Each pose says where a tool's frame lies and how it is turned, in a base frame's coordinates. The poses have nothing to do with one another.
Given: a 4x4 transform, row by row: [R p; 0 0 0 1], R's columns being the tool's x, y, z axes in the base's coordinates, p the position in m. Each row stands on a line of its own.
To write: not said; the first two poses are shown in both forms.
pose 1, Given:
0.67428 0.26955 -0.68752 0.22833
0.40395 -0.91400 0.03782 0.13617
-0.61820 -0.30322 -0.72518 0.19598
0 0 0 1
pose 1, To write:
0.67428 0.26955 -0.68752 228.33
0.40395 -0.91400 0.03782 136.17
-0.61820 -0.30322 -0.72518 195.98
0 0 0 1

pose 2, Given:
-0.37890 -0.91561 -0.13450 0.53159
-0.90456 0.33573 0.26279 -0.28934
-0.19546 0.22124 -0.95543 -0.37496
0 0 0 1
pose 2, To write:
-0.37890 -0.91561 -0.13450 531.59
-0.90456 0.33573 0.26279 -289.34
-0.19546 0.22124 -0.95543 -374.96
0 0 0 1

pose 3, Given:
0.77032 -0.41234 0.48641 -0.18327
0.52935 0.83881 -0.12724 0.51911
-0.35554 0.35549 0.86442 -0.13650
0 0 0 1
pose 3, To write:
0.77032 -0.41234 0.48641 -183.27
0.52935 0.83881 -0.12724 519.11
-0.35554 0.35549 0.86442 -136.50
0 0 0 1

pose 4, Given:
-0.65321 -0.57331 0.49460 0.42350
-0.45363 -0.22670 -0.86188 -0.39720
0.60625 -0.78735 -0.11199 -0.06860
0 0 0 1
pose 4, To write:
-0.65321 -0.57331 0.49460 423.50
-0.45363 -0.22670 -0.86188 -397.20
0.60625 -0.78735 -0.11199 -68.60
0 0 0 1

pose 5, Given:
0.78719 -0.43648 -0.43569 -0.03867
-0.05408 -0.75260 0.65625 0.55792
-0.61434 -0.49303 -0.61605 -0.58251
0 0 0 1
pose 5, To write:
0.78719 -0.43648 -0.43569 -38.67
-0.05408 -0.75260 0.65625 557.92
-0.61434 -0.49303 -0.61605 -582.51
0 0 0 1

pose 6, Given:
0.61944 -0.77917 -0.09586 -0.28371
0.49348 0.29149 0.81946 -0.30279
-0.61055 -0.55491 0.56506 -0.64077
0 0 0 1
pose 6, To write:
0.61944 -0.77917 -0.09586 -283.71
0.49348 0.29149 0.81946 -302.79
-0.61055 -0.55491 0.56506 -640.77
0 0 0 1

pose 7, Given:
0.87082 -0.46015 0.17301 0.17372
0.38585 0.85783 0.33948 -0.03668
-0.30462 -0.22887 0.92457 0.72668
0 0 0 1
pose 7, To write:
0.87082 -0.46015 0.17301 173.72
0.38585 0.85783 0.33948 -36.68
-0.30462 -0.22887 0.92457 726.68
0 0 0 1

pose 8, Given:
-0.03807 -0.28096 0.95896 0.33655
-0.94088 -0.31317 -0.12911 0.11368
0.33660 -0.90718 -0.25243 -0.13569
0 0 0 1
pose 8, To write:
-0.03807 -0.28096 0.95896 336.55
-0.94088 -0.31317 -0.12911 113.68
0.33660 -0.90718 -0.25243 -135.69
0 0 0 1

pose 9, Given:
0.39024 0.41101 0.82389 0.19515
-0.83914 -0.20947 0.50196 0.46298
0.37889 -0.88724 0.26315 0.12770
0 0 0 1
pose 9, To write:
0.39024 0.41101 0.82389 195.15
-0.83914 -0.20947 0.50196 462.98
0.37889 -0.88724 0.26315 127.70
0 0 0 1

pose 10, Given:
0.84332 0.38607 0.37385 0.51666
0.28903 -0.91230 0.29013 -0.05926
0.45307 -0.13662 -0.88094 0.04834
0 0 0 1
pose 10, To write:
0.84332 0.38607 0.37385 516.66
0.28903 -0.91230 0.29013 -59.26
0.45307 -0.13662 -0.88094 48.34
0 0 0 1

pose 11, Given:
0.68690 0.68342 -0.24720 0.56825
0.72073 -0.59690 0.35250 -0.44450
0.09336 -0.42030 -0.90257 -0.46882
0 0 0 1
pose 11, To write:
0.68690 0.68342 -0.24720 568.25
0.72073 -0.59690 0.35250 -444.50
0.09336 -0.42030 -0.90257 -468.82
0 0 0 1

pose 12, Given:
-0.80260 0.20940 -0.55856 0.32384
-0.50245 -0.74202 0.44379 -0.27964
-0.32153 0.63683 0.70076 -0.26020
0 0 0 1
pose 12, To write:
-0.80260 0.20940 -0.55856 323.84
-0.50245 -0.74202 0.44379 -279.64
-0.32153 0.63683 0.70076 -260.20
0 0 0 1

